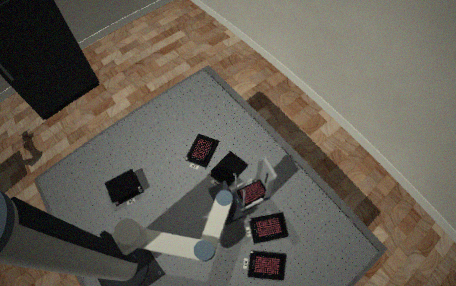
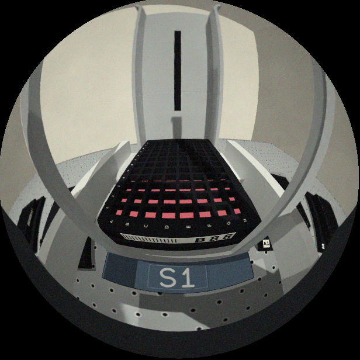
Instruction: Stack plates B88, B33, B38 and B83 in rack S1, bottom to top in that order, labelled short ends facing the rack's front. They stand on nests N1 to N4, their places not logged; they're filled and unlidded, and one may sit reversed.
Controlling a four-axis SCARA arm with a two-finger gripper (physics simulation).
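Places are measured from the arm's base along level axes (x ahead, y left, z up), in metres.
Where they show: gripper, between the fingertips: [image 1: 257, 189].
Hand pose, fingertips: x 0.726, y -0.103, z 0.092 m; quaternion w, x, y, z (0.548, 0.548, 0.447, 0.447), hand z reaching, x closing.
Note:
Each offset is from my fingertips to the top centre of the thing. Level surfaces: height alone.
My gripper [image 1: 251, 192] [image 2: 177, 146] is shut on plate B88 {0.024 m back, 0.005 m left, 0.001 m down} [image 1: 252, 190] [image 2: 180, 202], one finger along each long side. The plate is black with pink-filled wells and is level, between the uprights of rack S1 {0.030 m back, 0.007 m left, 0.222 m up} [image 1: 268, 171] [image 2: 152, 75]. Its B88 label faces the same side as the rack's blue S1 panel [image 2: 177, 278]. Whether its underside touches the rack is hidden. Three other pink-filled plates stand on the table: one upper left of the rack {0.065 m back, 0.362 m left, 0.053 m down} [image 1: 203, 149], two below it, an upper one {0.062 m back, 0.164 m right, 0.053 m down} [image 1: 269, 227] and a lower one {0.182 m back, 0.297 m right, 0.053 m down} [image 1: 267, 265]. Their labels are unreadable.
An empty black nest {0.023 m back, 0.191 m left, 0.057 m down} [image 1: 229, 168] stands close to the rack's upper left. A black block {0.511 m back, 0.430 m left, 0.009 m down} [image 1: 123, 187] lies farther left on the grey perforated table {0.079 m down} [image 1: 160, 125]. My arm [image 1: 172, 245] reaches over from the lower left. An A1 tag [image 2: 266, 243] is at the rack's right front.

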